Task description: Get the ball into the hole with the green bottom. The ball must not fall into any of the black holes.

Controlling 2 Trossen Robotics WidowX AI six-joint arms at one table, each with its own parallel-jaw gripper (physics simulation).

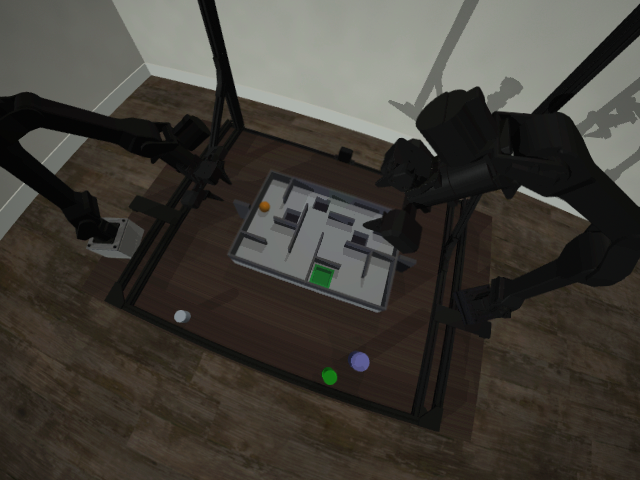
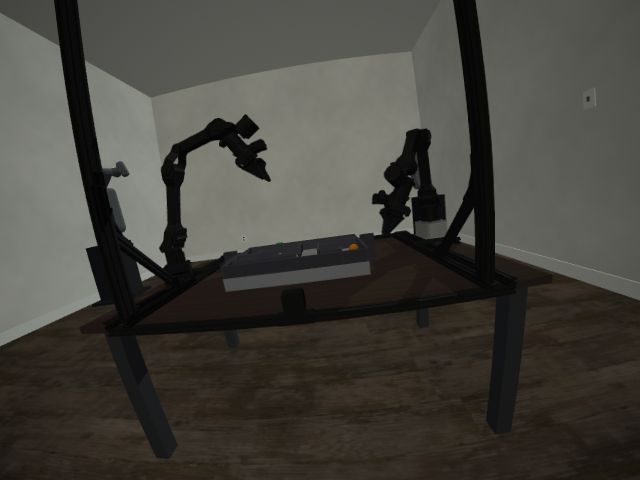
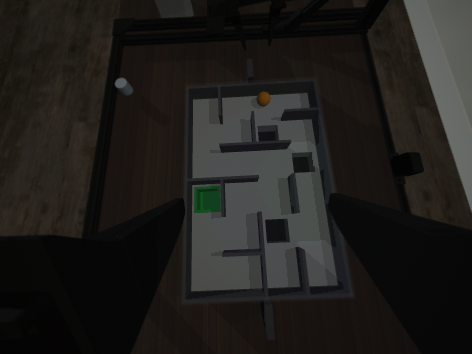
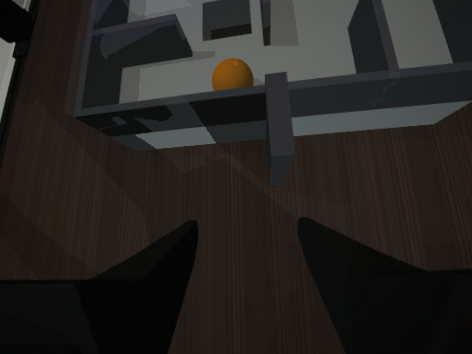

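An orange ball (image 1: 264, 206) (image 2: 353, 247) (image 3: 263, 99) (image 4: 232, 75) rests on the floor of the grey-walled maze box (image 1: 268, 270) (image 2: 297, 276) (image 3: 189, 260), beside its end wall on the right gripper's side. The green-bottomed hole (image 1: 321, 276) (image 3: 207, 199) lies at one long wall. Black holes (image 1: 291, 215) (image 3: 268, 134) (image 3: 302, 163) (image 3: 277, 231) open among the inner walls, one close to the ball. My right gripper (image 1: 226, 191) (image 2: 383, 233) (image 3: 257, 48) (image 4: 247, 226) is partly open and empty, beyond the box's end handle (image 4: 280, 120). My left gripper (image 1: 371, 204) (image 2: 268, 179) (image 3: 255, 202) is wide open, empty, high above the box.
A second handle (image 1: 406, 262) (image 3: 269, 320) sticks out at the opposite end. A white cylinder (image 1: 181, 316) (image 3: 123, 86), a purple round object (image 1: 359, 361) and a green one (image 1: 329, 376) stand near the table's edge. A small black block (image 1: 345, 153) (image 2: 293, 301) is on the frame.
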